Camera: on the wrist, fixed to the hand. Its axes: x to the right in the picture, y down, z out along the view.
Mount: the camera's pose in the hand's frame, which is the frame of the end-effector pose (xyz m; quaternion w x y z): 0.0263 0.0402 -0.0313 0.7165 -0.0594 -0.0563 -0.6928
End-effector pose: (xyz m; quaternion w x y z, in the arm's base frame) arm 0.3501 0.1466 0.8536 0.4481 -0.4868 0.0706 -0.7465
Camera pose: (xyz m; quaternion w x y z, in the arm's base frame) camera 0.3462 0.0932 0.8331 0.2210 0.4663 0.2675 0.8137
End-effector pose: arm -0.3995 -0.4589 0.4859 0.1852 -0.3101 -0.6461 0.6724
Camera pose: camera -0.3923 -0.4221 0.4425 0.5437 0.2523 -0.7281 0.3325
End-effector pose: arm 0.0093 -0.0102 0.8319 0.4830 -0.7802 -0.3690 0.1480
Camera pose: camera 0.0631 -0.0220 0.8158 0.3815 -0.3237 -0.8408 -0.2066
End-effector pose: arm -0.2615 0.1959 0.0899 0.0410 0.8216 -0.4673 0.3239
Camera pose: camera -0.2996 0.1655 0.1201 0.2763 0.9282 0.2128 0.1297
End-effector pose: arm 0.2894 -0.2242 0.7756 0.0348 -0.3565 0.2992 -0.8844
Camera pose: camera 0.2434 -0.2485 0.7516 0.5921 0.5146 -0.0180 0.6199
